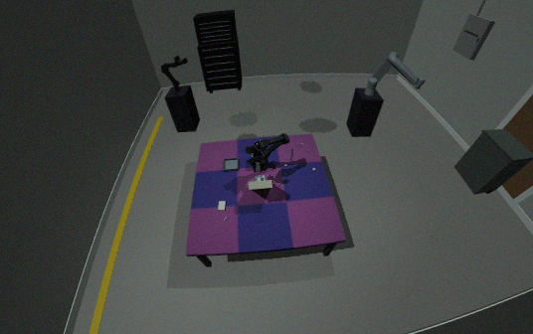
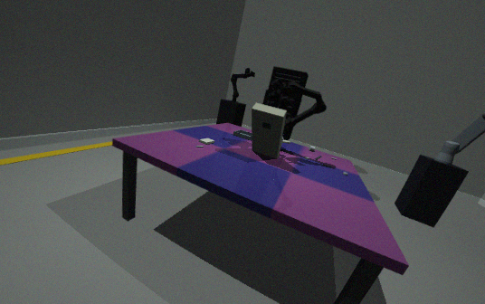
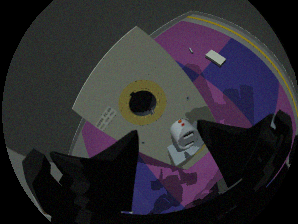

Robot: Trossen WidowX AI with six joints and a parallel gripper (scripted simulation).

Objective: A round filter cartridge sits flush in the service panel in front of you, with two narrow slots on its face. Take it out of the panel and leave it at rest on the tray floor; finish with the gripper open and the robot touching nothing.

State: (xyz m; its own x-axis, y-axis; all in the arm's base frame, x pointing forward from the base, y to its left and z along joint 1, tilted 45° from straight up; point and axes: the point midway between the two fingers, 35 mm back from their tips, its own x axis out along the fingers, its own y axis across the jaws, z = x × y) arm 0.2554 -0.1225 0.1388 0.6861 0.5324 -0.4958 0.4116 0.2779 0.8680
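Right now my gripper tip is 10 cm above the round filter cartridge and 1 cm past it. Also, from my gripper tip: service panel (12 cm below, 4 cm ahead, 1 cm to the left); tray (32 cm behind, 30 cm to the right, 27 cm below).
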